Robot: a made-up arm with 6 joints.
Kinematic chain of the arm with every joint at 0, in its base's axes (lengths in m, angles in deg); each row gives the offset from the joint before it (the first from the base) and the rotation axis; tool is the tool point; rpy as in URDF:
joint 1: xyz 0 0 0.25 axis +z
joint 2: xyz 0 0.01 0.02 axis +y
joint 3: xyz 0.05 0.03 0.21 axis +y
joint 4: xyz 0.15 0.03 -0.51 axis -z
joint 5: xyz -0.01 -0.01 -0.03 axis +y
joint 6: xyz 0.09 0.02 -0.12 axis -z
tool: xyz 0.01 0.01 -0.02 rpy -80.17 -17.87 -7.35
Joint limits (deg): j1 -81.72..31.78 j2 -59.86..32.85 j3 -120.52..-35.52 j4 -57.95..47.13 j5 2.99..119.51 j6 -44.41..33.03
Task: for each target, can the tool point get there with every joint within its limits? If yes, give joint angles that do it. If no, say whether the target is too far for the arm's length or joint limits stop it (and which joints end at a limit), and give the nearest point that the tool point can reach.
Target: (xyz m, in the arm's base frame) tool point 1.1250 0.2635 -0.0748
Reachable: no: too far | nearest point 0.7942 0.1860 0.0933 | short by 0.379 m
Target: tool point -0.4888 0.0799 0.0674
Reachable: no: joint limits stop it (at a limit: joint 1, joint 2, joint 3, joint 5) | nearest point -0.0365 -0.2197 -0.1377 | short by 0.580 m
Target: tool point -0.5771 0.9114 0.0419
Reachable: no: too far | nearest point 0.0780 0.3034 -0.1332 | short by 0.911 m
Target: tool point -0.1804 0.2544 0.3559
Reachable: no: joint limits stop it (at a limit: joint 1, joint 2, joint 3, joint 5, joint 6) | nearest point 0.2244 0.3743 0.4987 | short by 0.446 m
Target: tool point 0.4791 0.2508 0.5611
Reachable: yes | joints 22.69 -28.14 -71.90 -13.12 106.36 18.29
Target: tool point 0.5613 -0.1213 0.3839
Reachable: yes | joints -8.49 -23.07 -55.05 -49.80 96.80 -28.96
